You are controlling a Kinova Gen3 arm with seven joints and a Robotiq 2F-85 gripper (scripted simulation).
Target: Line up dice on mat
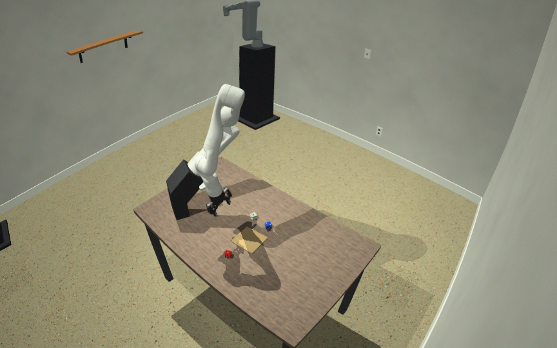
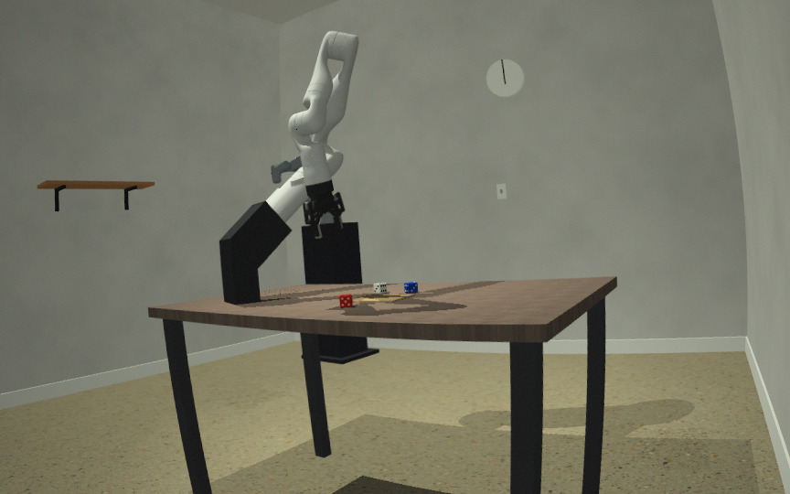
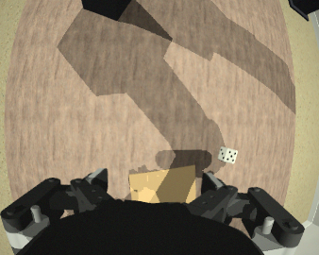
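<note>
Right now the tan mat is 11 cm ahead of my hand, 7 cm to the left of it and 19 cm below it. The rest, counted from my hand: blue die 11 cm ahead, 21 cm to the left, 18 cm below; red die 12 cm ahead, 8 cm to the right, 18 cm below; white die 20 cm to the left, 18 cm below.
</note>
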